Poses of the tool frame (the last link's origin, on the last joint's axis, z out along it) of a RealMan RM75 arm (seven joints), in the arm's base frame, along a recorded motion.
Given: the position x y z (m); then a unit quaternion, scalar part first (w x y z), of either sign.
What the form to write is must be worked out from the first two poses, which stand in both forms.
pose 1, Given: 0.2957 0.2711 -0.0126 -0.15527 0.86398 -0.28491 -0.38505
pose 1, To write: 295.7 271.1 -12.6 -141.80 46.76 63.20
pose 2, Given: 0.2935 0.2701 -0.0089 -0.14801 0.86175 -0.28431 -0.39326
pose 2, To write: 293.5 270.1 -8.9 -142.01 46.85 64.81
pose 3, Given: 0.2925 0.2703 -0.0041 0.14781 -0.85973 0.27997 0.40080
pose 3, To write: 292.5 270.3 -4.1 -141.69 46.14 66.06
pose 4, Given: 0.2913 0.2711 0.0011 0.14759 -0.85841 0.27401 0.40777
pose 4, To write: 291.3 271.1 1.1 -141.49 45.17 67.21
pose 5, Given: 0.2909 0.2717 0.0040 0.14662 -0.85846 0.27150 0.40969
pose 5, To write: 290.9 271.7 4.0 -141.58 44.78 67.57
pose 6, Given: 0.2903 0.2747 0.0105 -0.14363 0.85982 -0.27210 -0.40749
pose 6, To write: 290.3 274.7 10.5 -142.04 44.95 67.32
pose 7, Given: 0.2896 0.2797 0.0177 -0.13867 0.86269 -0.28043 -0.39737
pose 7, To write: 289.6 279.7 17.7 -142.91 46.46 65.83
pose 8, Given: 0.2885 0.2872 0.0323 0.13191 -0.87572 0.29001 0.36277
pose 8, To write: 288.5 287.2 32.3 -145.63 48.23 60.33
